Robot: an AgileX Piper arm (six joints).
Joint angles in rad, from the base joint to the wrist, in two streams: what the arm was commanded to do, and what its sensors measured. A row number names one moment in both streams.
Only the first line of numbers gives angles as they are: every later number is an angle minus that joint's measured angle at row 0.
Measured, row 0:
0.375, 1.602, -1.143, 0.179, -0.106, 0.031
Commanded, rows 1 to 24:
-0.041, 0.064, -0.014, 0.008, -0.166, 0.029
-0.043, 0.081, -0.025, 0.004, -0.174, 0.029
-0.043, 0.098, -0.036, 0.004, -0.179, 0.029
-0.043, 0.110, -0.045, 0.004, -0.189, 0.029
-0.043, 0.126, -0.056, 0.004, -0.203, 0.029
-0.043, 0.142, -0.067, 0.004, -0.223, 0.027
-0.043, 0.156, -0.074, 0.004, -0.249, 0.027
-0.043, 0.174, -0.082, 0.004, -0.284, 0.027
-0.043, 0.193, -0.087, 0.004, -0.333, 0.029
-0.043, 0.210, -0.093, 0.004, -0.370, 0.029
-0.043, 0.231, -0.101, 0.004, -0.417, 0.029
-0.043, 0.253, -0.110, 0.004, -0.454, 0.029
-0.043, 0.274, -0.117, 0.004, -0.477, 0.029
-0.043, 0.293, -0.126, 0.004, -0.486, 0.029
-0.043, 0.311, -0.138, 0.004, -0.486, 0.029
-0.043, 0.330, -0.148, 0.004, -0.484, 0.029
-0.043, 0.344, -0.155, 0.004, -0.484, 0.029
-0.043, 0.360, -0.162, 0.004, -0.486, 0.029
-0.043, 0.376, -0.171, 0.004, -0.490, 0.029
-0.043, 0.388, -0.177, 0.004, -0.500, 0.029
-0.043, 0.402, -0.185, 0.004, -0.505, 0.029
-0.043, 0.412, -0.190, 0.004, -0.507, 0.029
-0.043, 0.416, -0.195, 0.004, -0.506, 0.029
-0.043, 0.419, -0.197, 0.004, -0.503, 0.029
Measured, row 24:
-0.037, 0.399, -0.177, 0.003, -0.481, 0.028
